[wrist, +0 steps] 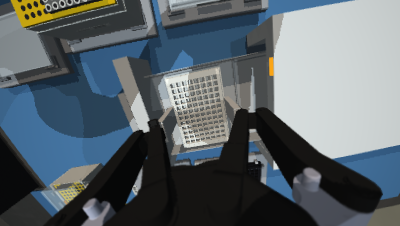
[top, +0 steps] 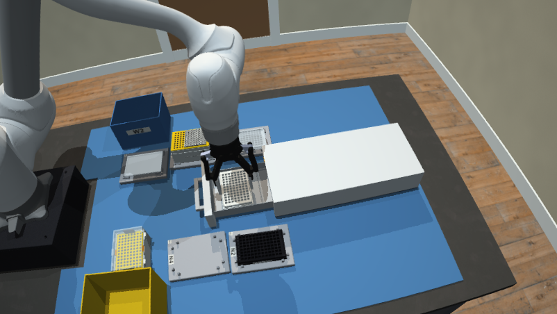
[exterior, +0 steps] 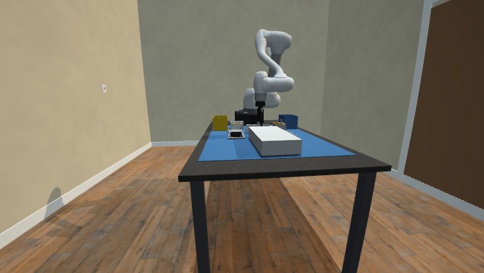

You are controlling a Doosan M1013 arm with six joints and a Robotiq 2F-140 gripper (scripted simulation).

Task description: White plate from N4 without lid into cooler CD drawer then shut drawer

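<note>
My hand is 20 mm above the white plate. From my hand the other things lie so: white cooler CD: 170 mm ahead, 30 mm to the right, 30 mm below; then drawer: 30 mm ahead, 10 mm to the right, 30 mm below; then black plate: 10 mm ahead, 200 mm to the right, 40 mm below.
</note>
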